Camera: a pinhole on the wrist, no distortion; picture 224 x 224 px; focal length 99.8 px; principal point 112.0 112.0 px. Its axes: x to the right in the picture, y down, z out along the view. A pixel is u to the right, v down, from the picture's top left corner.
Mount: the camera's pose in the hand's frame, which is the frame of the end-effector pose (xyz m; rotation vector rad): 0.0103 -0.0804 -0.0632 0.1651 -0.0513 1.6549
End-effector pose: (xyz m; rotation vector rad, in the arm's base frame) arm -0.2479 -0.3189 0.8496 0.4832 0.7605 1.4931
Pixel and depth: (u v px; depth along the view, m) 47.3 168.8 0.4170
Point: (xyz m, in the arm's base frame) 0.2952 -0.4551 0.7987
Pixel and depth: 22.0 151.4 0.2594
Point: 0.1240 -0.3607 0.7203
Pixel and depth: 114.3 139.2 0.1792
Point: -0.0893 -0.3292 0.8599
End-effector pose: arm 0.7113 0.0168 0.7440 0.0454 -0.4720 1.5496
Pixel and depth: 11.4 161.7 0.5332
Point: 1.2928 -0.3004 1.2470
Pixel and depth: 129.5 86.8 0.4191
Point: 0.6629 0.0354 1.1258
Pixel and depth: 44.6 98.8 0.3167
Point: 0.9671 0.0231 1.0589
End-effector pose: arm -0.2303 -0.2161 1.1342 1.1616 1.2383 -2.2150
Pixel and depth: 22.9 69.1 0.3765
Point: -0.7726 -0.1553 1.2660
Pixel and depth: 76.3 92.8 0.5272
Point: -0.7449 -0.3706 1.2981
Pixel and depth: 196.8 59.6 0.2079
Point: -0.3325 -0.3803 1.0426
